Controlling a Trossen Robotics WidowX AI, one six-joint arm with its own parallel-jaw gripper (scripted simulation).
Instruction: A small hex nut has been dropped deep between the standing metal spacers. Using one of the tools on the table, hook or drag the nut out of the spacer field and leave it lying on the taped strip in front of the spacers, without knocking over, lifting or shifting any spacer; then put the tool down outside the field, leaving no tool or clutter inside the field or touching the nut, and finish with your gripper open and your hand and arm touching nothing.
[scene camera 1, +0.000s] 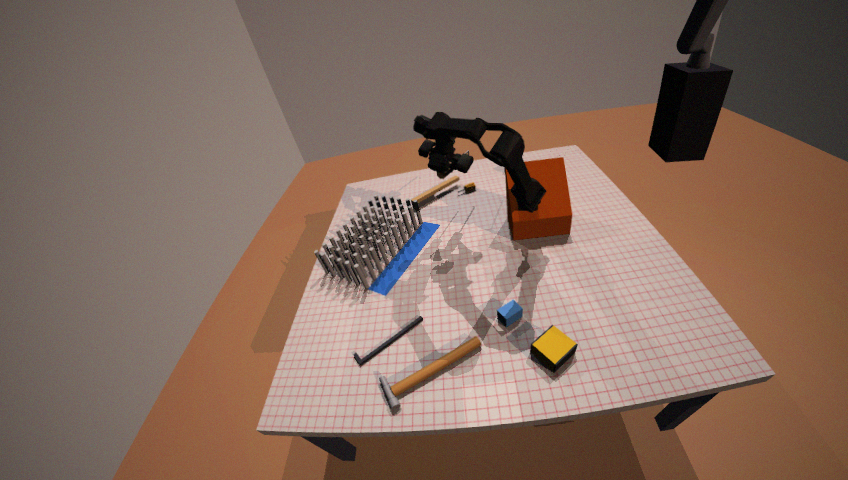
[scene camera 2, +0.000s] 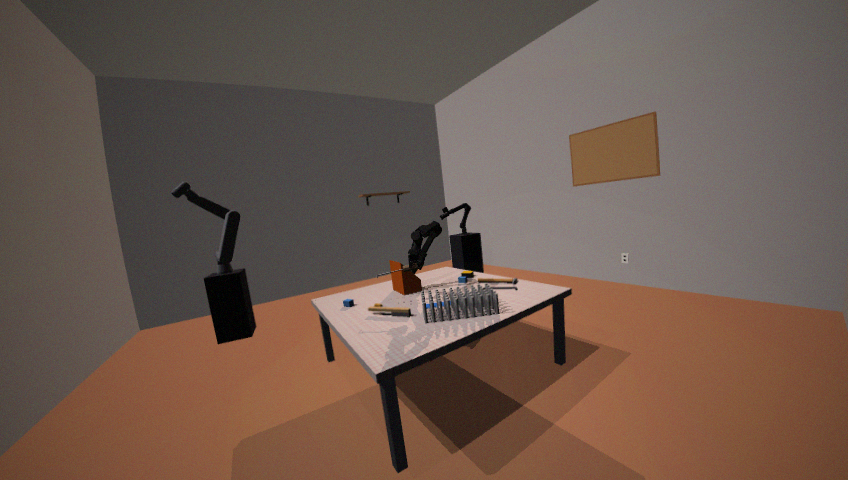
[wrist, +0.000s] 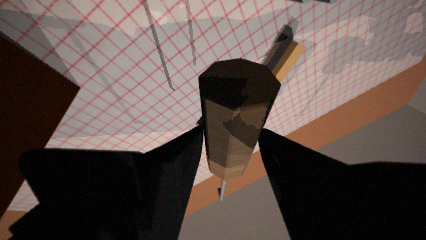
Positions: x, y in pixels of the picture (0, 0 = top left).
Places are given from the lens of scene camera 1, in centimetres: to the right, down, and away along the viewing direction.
gripper (scene camera 1: 446, 169): 8, -26, 109
hammer (scene camera 1: 391, 392): -8, 38, 71
blue taped strip (scene camera 1: 390, 275): -12, 13, 106
The marked spots on the hammer and the blue taped strip are 43 cm apart.
